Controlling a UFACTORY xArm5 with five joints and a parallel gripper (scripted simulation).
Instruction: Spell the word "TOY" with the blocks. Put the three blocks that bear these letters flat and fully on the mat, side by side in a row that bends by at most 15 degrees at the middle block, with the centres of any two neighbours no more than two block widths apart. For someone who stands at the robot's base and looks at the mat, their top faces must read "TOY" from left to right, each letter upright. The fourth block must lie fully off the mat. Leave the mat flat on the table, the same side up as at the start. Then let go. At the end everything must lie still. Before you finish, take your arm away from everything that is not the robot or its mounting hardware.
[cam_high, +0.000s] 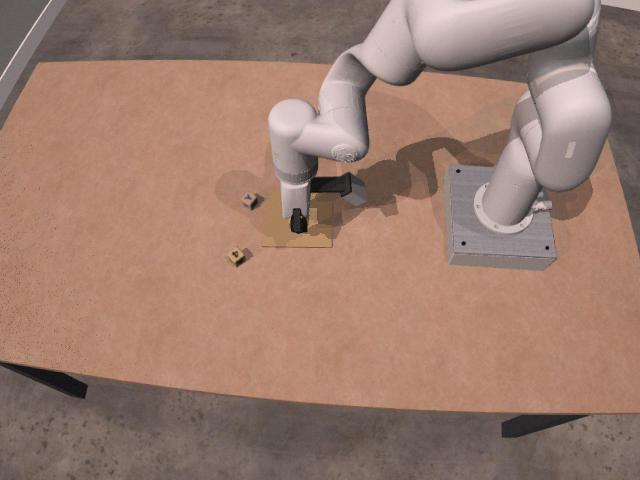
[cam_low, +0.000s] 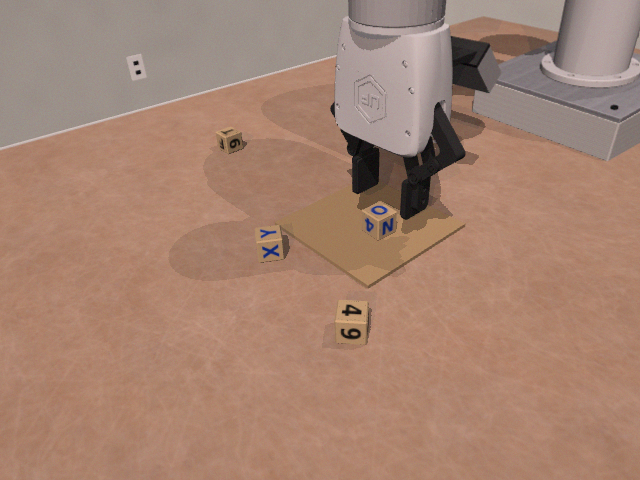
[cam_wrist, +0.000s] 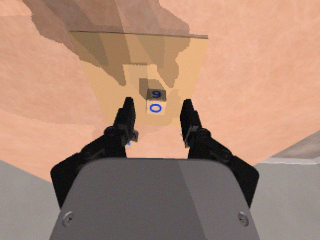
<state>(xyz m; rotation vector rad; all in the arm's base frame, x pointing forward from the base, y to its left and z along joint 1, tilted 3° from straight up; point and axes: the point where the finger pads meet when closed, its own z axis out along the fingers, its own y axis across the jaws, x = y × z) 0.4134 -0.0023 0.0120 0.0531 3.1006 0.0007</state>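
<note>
Now: the O block 40 mm below my hand and 10 mm ahead of it. The rest, counted from my hand: tan mat 50 mm below, 20 mm to the right, 10 mm ahead; T block 280 mm to the right, 40 mm below.
</note>
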